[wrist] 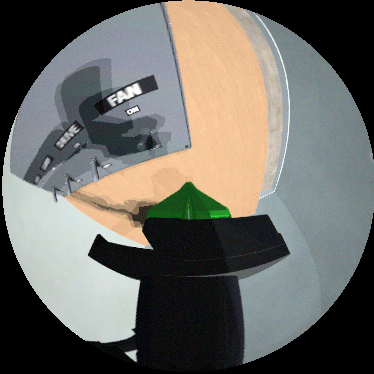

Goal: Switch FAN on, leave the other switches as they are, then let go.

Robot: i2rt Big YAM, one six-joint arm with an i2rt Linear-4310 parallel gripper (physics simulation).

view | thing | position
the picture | my gripper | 188,185
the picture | grey switch panel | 127,84
